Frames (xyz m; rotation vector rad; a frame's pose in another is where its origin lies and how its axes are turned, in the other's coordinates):
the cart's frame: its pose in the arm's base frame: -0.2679 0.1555 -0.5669 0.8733 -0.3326 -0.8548
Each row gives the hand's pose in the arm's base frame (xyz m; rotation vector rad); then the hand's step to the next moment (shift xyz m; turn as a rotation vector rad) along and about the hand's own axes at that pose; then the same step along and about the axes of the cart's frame.
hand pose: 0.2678 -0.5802 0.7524 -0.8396 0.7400 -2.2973
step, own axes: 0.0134 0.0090 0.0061 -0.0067 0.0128 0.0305
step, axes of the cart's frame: 0.0120 -0.0041 0.0117 0.0284 0.0177 -0.0047
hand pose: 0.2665 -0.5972 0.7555 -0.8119 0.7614 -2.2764
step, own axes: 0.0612 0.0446 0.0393 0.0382 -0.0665 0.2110
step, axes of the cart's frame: 0.0654 -0.0139 0.0530 0.0854 0.1878 0.0885
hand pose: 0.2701 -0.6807 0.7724 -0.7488 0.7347 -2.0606
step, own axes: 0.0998 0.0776 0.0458 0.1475 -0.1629 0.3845
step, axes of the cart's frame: 0.1155 -0.0359 0.0587 0.1481 0.3350 0.2490
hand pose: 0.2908 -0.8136 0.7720 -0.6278 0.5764 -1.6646
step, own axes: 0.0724 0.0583 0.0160 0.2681 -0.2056 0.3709
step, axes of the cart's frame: 0.0912 -0.0233 0.0065 0.1947 0.2900 0.3602
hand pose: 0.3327 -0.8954 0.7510 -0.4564 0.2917 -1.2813
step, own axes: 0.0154 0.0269 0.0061 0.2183 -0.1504 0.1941
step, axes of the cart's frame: 0.0255 0.0071 -0.0172 0.1552 0.1331 0.2572
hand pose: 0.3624 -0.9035 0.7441 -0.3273 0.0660 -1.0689
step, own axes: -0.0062 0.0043 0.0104 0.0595 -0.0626 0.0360
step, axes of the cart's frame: -0.0063 0.0111 -0.0019 0.0395 0.0127 0.0839
